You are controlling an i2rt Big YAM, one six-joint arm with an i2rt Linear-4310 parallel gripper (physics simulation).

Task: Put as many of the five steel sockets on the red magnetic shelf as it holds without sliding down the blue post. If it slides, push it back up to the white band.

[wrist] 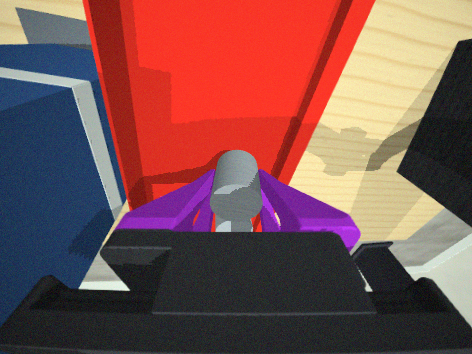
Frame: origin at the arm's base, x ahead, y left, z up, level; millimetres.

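Where they show: gripper, fingertip midpoint: (236, 176).
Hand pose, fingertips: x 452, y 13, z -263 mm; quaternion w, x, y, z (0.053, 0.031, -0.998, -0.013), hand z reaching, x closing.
Note:
Each offset is from my fingertips to the centre of the thing. "*": to the spot under its first point.
My gripper (236, 176) with purple fingers is shut on a grey steel socket @(dx +1, dy -1, dz +10 mm) (236, 185) in the lower middle of the wrist view. The socket is held between the fingertips, over the near part of the red shelf @(* dx +6, dy -71, dz -25 mm) (230, 60). The shelf is a long red tray with raised side edges, running from the top of the view down to behind the fingers. Whether the socket touches the shelf cannot be told. The shelf's near end is hidden behind the gripper. The other sockets, the blue post's white band and the shelf's mounting do not show clearly.
A dark blue block @(* dx +73, dy -48, dz +48 mm) (40, 150) with a pale grey edge strip stands close along the shelf's left side. A black object (445, 135) is at the right edge. Light wood (390, 75) shows right of the shelf, with shadows on it. A grey piece @(* dx +146, dy -82, dz -90 mm) (52, 29) is at the upper left.

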